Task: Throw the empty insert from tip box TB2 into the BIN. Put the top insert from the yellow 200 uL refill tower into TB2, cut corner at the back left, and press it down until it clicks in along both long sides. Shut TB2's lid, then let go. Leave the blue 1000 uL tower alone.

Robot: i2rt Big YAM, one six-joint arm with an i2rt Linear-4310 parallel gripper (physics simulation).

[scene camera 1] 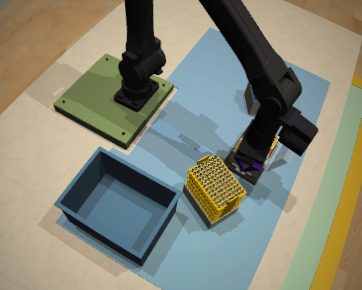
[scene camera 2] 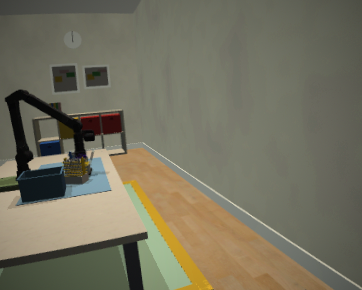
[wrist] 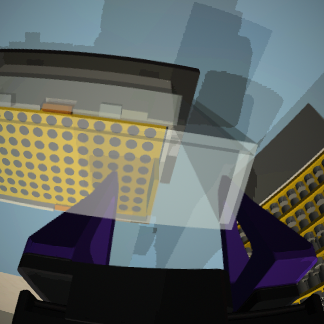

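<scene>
TB2 [wrist: 184, 80] is partly hidden under the arm in scene camera 1. A yellow insert [wrist: 65, 160] lies in it. Its clear lid [wrist: 241, 182] is tilted over the whole insert in the wrist view; a gap below is hard to judge. My gripper [wrist: 168, 180] [scene camera 1: 248, 164] is open and empty at the lid's right end; both purple fingertips show through the clear plastic. Contact cannot be told. The yellow refill tower [scene camera 1: 217, 182] [scene camera 2: 75, 167] [wrist: 305, 192] stands beside TB2. The blue-grey BIN [scene camera 1: 100, 236] [scene camera 2: 43, 188] stands on the other side of the tower.
The blue 1000 uL tower [scene camera 1: 252, 103] shows partly behind the arm, beyond TB2. The green base plate [scene camera 1: 90, 95] carries the arm's foot. A blue mat [scene camera 1: 215, 260] lies under the boxes on the table [scene camera 2: 75, 225]. The tower stands close to the gripper's right finger.
</scene>
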